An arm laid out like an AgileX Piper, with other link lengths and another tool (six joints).
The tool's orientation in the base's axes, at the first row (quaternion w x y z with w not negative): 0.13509 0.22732 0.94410 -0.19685
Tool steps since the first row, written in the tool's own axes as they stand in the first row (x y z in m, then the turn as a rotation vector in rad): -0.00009 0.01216 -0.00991 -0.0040 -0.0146 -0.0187; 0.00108 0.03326 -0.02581 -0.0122 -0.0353 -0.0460; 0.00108 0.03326 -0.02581 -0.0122 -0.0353 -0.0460; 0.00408 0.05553 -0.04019 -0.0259 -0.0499 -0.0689; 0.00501 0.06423 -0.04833 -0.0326 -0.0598 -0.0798; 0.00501 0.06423 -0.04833 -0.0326 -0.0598 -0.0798; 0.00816 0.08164 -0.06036 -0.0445 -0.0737 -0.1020; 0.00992 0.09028 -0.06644 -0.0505 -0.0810 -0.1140
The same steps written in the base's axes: 0.00430 0.01422 0.00504 -0.0067 -0.0054 0.0225; 0.01084 0.03883 0.01218 -0.0142 -0.0136 0.0559; 0.01084 0.03883 0.01218 -0.0142 -0.0136 0.0559; 0.01662 0.06443 0.01697 -0.0132 -0.0208 0.0855; 0.01867 0.07543 0.02117 -0.0140 -0.0267 0.1005; 0.01867 0.07543 0.02117 -0.0140 -0.0267 0.1005; 0.02237 0.09609 0.02534 -0.0142 -0.0329 0.1286; 0.02402 0.10646 0.02744 -0.0145 -0.0360 0.1435
